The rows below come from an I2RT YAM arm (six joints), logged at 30 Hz.
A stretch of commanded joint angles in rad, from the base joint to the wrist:
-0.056 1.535 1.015 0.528 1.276 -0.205
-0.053 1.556 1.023 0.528 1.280 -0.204
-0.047 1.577 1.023 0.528 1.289 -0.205
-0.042 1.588 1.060 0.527 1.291 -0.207
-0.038 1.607 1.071 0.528 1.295 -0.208
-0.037 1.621 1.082 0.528 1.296 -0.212
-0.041 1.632 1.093 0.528 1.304 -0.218
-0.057 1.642 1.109 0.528 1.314 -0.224
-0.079 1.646 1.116 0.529 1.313 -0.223
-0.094 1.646 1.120 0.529 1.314 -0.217
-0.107 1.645 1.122 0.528 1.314 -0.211
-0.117 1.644 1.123 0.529 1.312 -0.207
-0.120 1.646 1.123 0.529 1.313 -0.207
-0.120 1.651 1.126 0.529 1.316 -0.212
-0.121 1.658 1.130 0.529 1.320 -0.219
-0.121 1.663 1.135 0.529 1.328 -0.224
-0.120 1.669 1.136 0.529 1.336 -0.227
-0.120 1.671 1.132 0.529 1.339 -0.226
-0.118 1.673 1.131 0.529 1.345 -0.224
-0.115 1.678 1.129 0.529 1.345 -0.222
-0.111 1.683 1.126 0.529 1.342 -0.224
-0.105 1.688 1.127 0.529 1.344 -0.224
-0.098 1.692 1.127 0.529 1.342 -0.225
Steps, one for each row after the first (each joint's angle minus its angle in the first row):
0.003 0.021 0.008 0.000 0.004 0.001
0.009 0.042 0.008 0.000 0.013 0.000
0.014 0.053 0.045 -0.001 0.015 -0.002
0.018 0.072 0.056 0.000 0.019 -0.003
0.019 0.086 0.067 0.000 0.020 -0.007
0.015 0.097 0.078 0.000 0.028 -0.013
-0.001 0.107 0.094 0.000 0.038 -0.019
-0.023 0.111 0.101 0.001 0.037 -0.018
-0.038 0.111 0.105 0.001 0.038 -0.012
-0.051 0.110 0.107 0.000 0.038 -0.006
-0.061 0.109 0.108 0.001 0.036 -0.002
-0.064 0.111 0.108 0.001 0.037 -0.002
-0.064 0.116 0.111 0.001 0.040 -0.007
-0.065 0.123 0.115 0.001 0.044 -0.014
-0.065 0.128 0.120 0.001 0.052 -0.019
-0.064 0.134 0.121 0.001 0.060 -0.022
-0.064 0.136 0.117 0.001 0.063 -0.021
-0.062 0.138 0.116 0.001 0.069 -0.019
-0.059 0.143 0.114 0.001 0.069 -0.017
-0.055 0.148 0.111 0.001 0.066 -0.019
-0.049 0.153 0.112 0.001 0.068 -0.019
-0.042 0.157 0.112 0.001 0.066 -0.020

